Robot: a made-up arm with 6 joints.
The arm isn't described. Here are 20 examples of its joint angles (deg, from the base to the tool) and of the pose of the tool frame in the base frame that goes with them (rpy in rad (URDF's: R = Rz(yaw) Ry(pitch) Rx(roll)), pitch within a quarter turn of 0, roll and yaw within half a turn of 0; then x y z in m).
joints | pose
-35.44 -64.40 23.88 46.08 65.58 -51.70 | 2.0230 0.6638 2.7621 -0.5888 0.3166 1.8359
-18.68 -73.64 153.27 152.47 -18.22 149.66 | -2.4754 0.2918 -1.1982 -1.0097 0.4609 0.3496
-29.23 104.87 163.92 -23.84 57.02 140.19 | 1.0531 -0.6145 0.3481 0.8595 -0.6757 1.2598
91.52 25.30 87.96 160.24 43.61 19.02 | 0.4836 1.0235 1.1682 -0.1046 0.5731 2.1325
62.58 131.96 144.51 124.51 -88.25 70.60 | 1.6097 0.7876 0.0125 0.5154 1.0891 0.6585
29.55 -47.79 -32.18 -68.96 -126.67 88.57 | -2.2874 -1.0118 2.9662 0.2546 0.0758 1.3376
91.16 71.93 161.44 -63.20 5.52 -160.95 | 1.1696 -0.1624 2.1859 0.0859 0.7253 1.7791
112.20 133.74 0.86 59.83 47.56 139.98 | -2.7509 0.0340 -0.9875 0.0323 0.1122 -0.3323
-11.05 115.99 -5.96 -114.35 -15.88 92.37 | -1.8779 0.5700 -0.4307 0.1299 0.0258 -0.0992
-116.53 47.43 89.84 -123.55 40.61 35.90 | -0.1970 0.0634 2.1888 -0.4483 -1.0496 1.7347
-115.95 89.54 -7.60 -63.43 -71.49 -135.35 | 3.1059 -0.6747 1.2786 -0.2773 -0.4327 0.0071
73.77 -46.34 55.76 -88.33 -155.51 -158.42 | -1.5974 0.3227 0.3674 -0.1915 -0.5116 2.0392
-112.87 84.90 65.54 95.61 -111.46 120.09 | -0.1512 0.5543 1.0793 -0.5927 -1.3576 0.7735
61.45 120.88 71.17 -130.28 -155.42 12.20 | 0.6424 -0.3206 1.5409 0.4397 0.9279 -0.1523
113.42 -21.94 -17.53 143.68 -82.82 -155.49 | 0.5673 -0.4325 -1.5460 -0.3060 0.4647 1.5965
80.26 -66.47 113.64 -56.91 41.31 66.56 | -1.4140 1.2182 2.6947 -0.1670 -1.3942 1.1532
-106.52 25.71 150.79 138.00 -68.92 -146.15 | -0.5230 1.2093 0.3551 0.1486 0.2130 2.0045
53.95 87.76 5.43 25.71 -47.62 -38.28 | -2.4971 0.6513 0.6858 0.5710 0.6107 0.0577
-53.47 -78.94 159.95 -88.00 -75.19 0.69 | 3.0198 1.1824 2.6502 -0.6576 0.8794 0.3061
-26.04 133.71 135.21 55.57 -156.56 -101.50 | -3.0091 -0.9546 -2.2204 1.0879 -0.6777 0.4351
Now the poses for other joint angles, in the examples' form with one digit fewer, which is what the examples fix.
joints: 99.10 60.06 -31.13 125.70 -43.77 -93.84
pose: -2.779 0.149 2.369 -0.167 0.645 0.331
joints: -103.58 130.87 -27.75 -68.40 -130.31 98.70
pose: 0.593 0.861 -1.464 0.000 0.217 0.193
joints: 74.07 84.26 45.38 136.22 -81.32 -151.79
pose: 1.139 -1.177 -2.752 0.308 1.346 0.454
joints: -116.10 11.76 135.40 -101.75 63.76 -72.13
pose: 2.207 -0.199 -2.123 0.083 0.175 2.111
